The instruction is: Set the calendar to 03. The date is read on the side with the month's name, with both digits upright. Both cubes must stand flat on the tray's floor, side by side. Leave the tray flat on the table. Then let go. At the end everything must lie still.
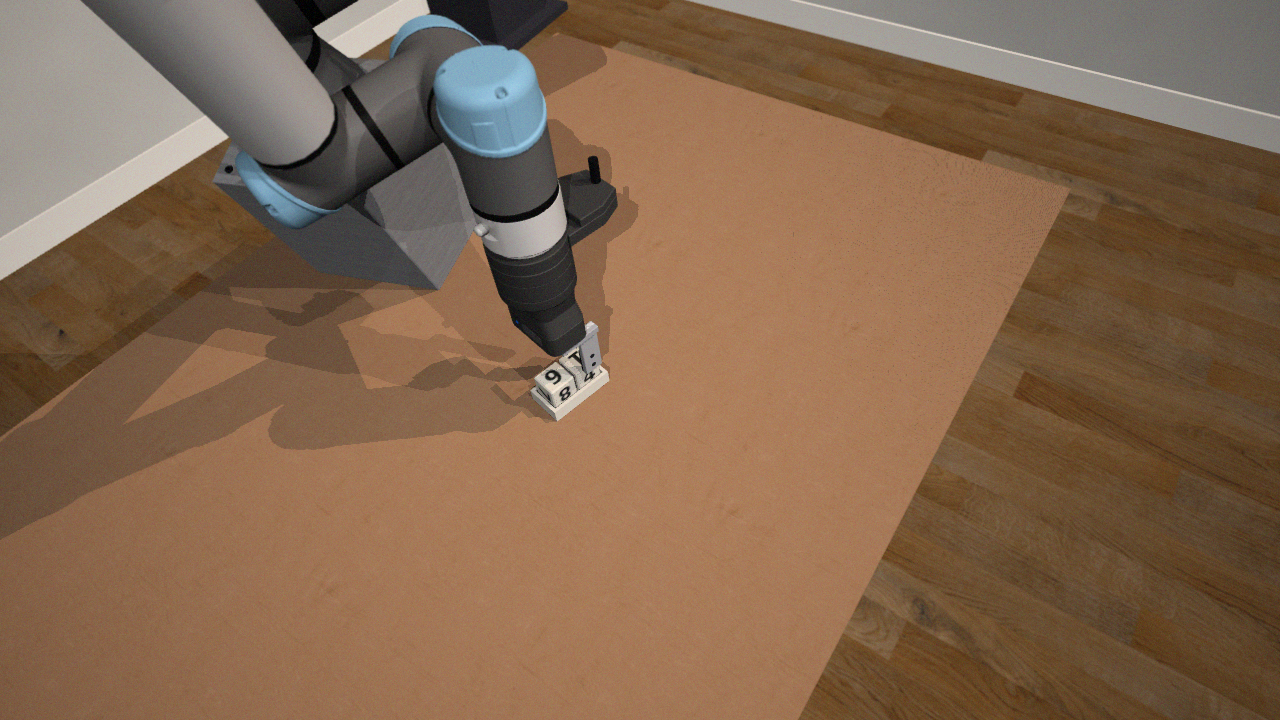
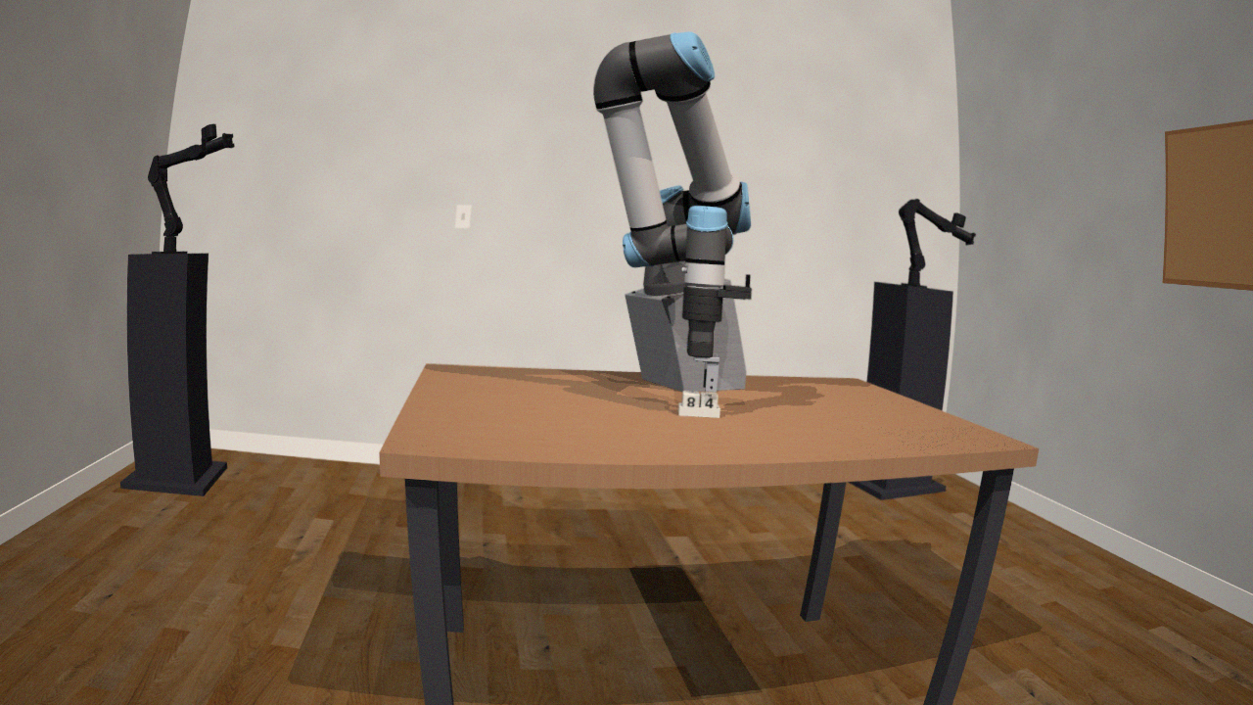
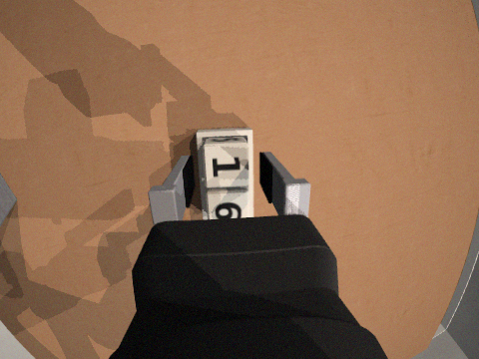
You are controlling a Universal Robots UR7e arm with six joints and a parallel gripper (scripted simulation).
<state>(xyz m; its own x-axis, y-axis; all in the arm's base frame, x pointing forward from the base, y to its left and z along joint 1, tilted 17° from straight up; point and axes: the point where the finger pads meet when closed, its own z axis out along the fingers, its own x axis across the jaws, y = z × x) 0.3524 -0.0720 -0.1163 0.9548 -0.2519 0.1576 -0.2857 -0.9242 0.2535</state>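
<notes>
Now: hand 10 mm past the white tray, 20 mm to the left of it and 60 mm above it.
</notes>
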